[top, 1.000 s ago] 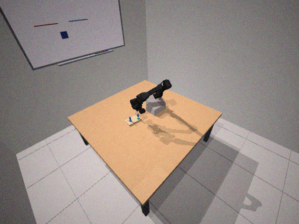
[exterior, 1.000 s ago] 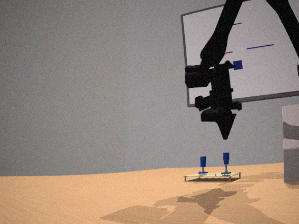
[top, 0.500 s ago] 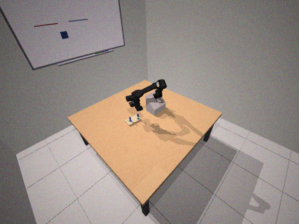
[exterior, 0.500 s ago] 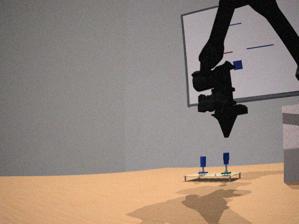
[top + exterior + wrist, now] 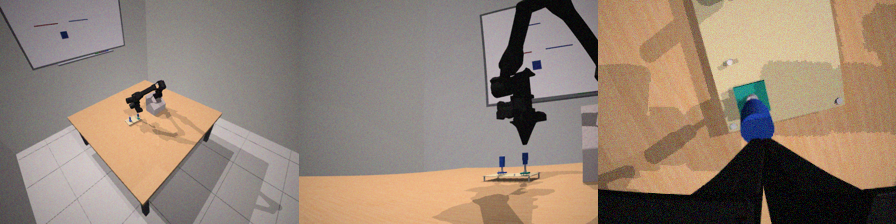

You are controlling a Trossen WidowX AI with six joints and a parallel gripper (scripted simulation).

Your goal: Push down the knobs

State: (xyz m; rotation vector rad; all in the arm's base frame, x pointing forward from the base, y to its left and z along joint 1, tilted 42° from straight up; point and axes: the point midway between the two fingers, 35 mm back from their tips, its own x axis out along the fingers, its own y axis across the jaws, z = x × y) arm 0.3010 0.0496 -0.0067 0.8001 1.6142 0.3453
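The green potentiometer is 6 cm below my gripper tip.
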